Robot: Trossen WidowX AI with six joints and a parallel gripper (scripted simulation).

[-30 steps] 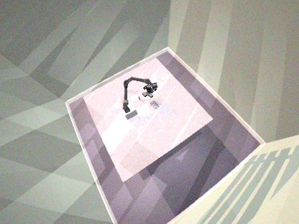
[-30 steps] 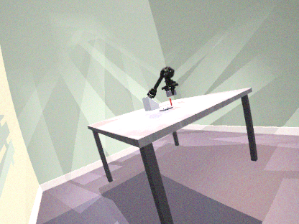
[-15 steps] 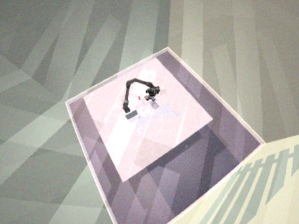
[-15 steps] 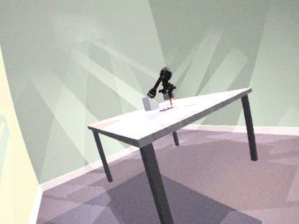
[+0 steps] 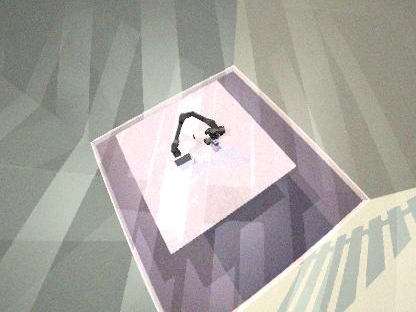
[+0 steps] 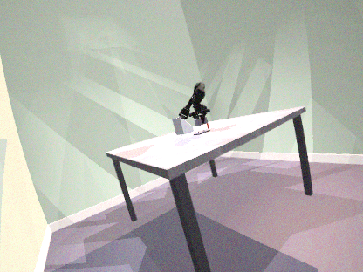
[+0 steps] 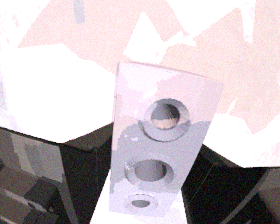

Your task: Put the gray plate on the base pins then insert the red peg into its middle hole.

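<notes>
My gripper tip is now 2 cm to the left of the base and 6 cm above it. From my gripper tip the other things lie so: gray plate (3 cm above); then red peg (15 cm behind, 15 cm to the left, 3 cm below).
</notes>
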